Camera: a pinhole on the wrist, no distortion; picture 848 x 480 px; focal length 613.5 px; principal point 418.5 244.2 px. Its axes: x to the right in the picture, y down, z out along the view. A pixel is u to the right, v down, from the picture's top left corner.
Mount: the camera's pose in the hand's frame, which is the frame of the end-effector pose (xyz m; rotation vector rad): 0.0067 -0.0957 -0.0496 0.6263 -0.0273 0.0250
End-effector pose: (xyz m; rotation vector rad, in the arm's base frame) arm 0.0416 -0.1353 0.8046 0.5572 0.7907 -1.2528
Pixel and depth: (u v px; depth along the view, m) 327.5 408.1 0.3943
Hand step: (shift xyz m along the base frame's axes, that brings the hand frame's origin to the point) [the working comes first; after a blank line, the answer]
In the camera's frame: -0.0585 0.1053 0.3943

-0.1704 -0.2680 0.2652
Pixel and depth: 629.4 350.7 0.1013
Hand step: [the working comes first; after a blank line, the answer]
In the camera's frame: 0.0348 0.0176 0.1013

-0.1221 -0.0908 0.0035
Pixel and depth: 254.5 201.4 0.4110
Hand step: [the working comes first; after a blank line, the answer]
In the camera's frame: -0.1099 -0.0287 0.4110

-0.3058 -0.2174 0.2665
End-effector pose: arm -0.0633 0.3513 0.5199 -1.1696 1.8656 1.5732
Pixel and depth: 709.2 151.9 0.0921
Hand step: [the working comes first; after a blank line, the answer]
In the camera's frame: 0.0436 -0.0139 0.0921

0.0999 0.0016 -0.1358
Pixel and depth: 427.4 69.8 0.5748
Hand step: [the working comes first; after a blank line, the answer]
In the camera's frame: 0.0083 -0.1634 0.5748

0.3937 0.3004 -0.4204
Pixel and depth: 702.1 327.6 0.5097
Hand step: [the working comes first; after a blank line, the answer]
In the camera's frame: 0.2356 0.0693 0.5097

0.0678 0.3152 -0.4805
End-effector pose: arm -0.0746 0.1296 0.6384 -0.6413 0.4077 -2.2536
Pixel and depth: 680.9 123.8 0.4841
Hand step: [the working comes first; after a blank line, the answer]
In the camera's frame: 0.2071 -0.0950 0.4841

-0.2210 0.1244 0.5203
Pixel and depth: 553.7 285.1 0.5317
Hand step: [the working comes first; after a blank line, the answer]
In the camera's frame: 0.1172 0.0354 0.5317

-0.0579 0.1323 0.5464
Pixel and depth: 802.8 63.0 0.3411
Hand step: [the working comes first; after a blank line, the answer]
In the camera's frame: 0.2137 -0.1007 0.3411

-0.2474 0.0754 0.3883
